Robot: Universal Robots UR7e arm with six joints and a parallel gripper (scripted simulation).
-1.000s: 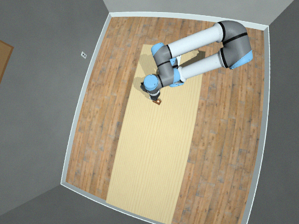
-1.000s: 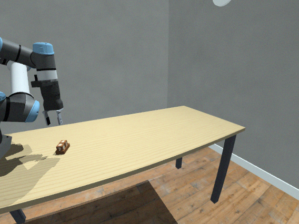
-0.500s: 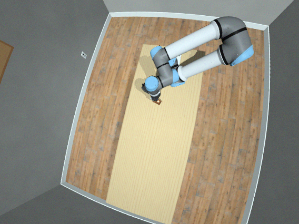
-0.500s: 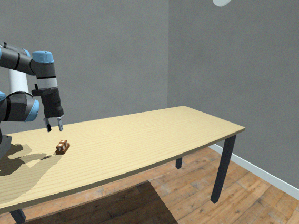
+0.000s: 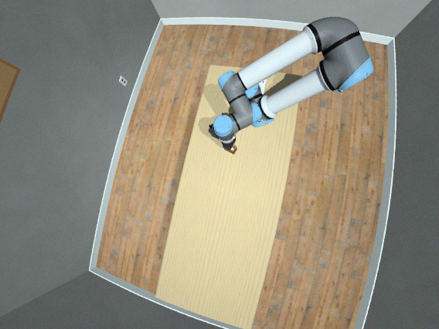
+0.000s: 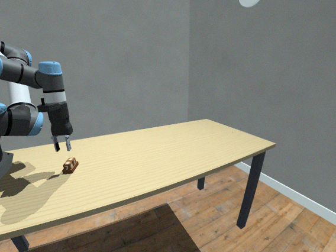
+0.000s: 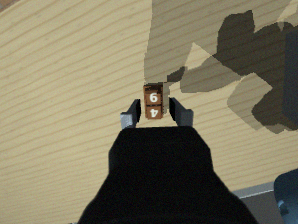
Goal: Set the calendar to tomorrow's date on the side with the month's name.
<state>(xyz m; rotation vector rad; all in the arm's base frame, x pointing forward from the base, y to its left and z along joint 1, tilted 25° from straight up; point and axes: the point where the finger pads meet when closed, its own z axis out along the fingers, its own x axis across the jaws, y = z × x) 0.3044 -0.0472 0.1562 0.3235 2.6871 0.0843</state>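
The dark brown calendar tray is 20 mm to the left of my hand and 110 mm below it.
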